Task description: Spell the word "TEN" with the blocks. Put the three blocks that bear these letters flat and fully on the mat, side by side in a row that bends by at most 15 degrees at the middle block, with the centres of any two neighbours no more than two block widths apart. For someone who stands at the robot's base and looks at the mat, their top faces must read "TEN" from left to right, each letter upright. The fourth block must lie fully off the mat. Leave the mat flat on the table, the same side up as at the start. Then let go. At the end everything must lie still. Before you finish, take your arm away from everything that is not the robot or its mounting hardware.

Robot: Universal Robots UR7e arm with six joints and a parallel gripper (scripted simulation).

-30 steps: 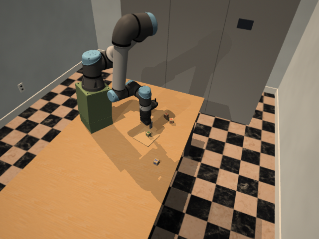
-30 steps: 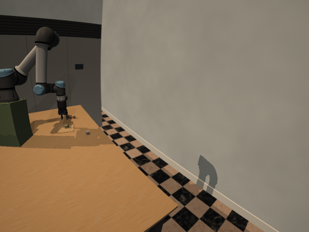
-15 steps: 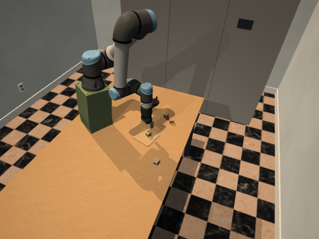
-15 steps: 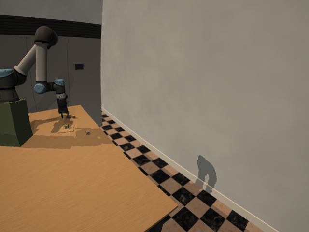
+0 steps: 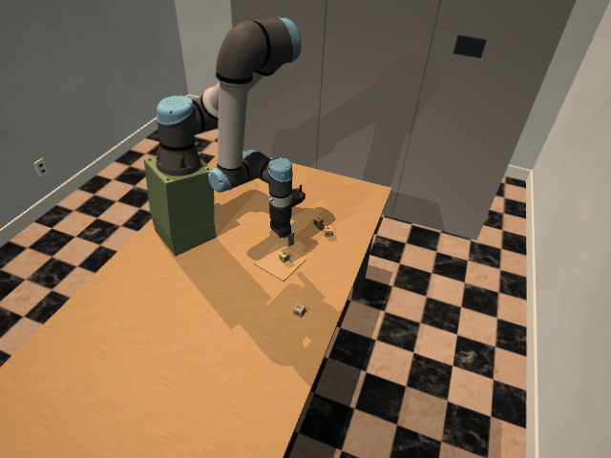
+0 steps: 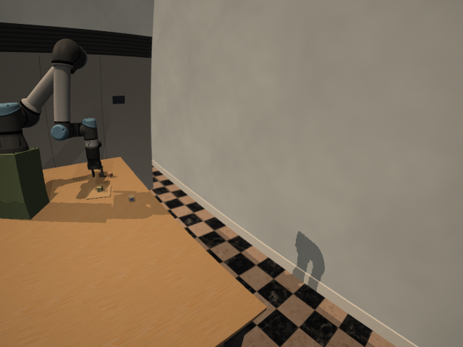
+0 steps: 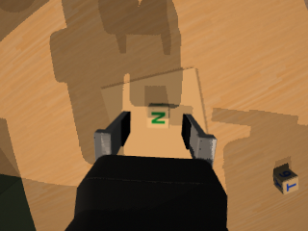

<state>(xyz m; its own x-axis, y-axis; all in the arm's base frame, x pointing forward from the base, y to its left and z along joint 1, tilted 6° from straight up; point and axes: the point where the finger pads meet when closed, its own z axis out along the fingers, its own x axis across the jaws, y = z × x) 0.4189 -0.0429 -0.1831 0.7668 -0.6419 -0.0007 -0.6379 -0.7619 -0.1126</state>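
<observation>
Now: the mat 2 cm behind my hand, 2 cm to the right of it and 11 cm below it.
</observation>
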